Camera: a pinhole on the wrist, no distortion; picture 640 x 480 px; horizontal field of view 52.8 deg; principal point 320.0 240.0 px. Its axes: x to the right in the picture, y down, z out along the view. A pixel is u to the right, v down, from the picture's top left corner.
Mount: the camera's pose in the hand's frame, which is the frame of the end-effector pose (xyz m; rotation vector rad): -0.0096 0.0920 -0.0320 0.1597 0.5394 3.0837
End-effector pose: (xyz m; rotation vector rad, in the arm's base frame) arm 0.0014 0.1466 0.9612 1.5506 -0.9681 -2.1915
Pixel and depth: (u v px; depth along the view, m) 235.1 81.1 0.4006
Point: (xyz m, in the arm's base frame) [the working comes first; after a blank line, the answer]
In the camera's frame: -0.0528 -0.0987 0.4006

-0.3535 -0.0269 1.1735
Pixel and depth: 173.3 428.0 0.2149
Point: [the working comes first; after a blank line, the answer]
In the camera's frame: -0.0489 0.0627 0.2149

-0.2064 0.1004 1.0227
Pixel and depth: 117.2 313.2 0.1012
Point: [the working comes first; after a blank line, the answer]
In the camera's frame: -0.0318 0.0115 0.1012

-0.0853 0.0663 1.0264
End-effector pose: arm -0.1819 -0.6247 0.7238 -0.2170 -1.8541 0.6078
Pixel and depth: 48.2 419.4 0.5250
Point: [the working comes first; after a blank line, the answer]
In the camera's frame: -0.2214 0.1461 0.5250

-0.7447 -0.5497 0.7570
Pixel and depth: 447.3 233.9 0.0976
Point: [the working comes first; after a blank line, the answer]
In the camera's frame: 0.0193 -0.0009 0.0976

-0.2489 -0.5438 0.6290
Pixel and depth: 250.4 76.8 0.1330
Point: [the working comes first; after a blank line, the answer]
In the camera's frame: -0.0144 -0.0337 0.1330

-0.2855 -0.4979 0.6334
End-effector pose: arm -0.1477 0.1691 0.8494 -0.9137 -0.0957 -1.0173
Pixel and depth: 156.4 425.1 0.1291
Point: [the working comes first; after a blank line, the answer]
In the camera's frame: -0.0328 0.0371 0.1291

-0.0188 0.2323 0.8680
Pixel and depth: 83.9 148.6 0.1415
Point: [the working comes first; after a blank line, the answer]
In the camera's frame: -0.0518 -0.0201 0.1415

0.0328 0.2238 0.8358
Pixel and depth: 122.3 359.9 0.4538
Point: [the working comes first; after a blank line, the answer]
In the camera's frame: -0.1392 0.0844 0.4538

0.2078 0.3638 1.0923
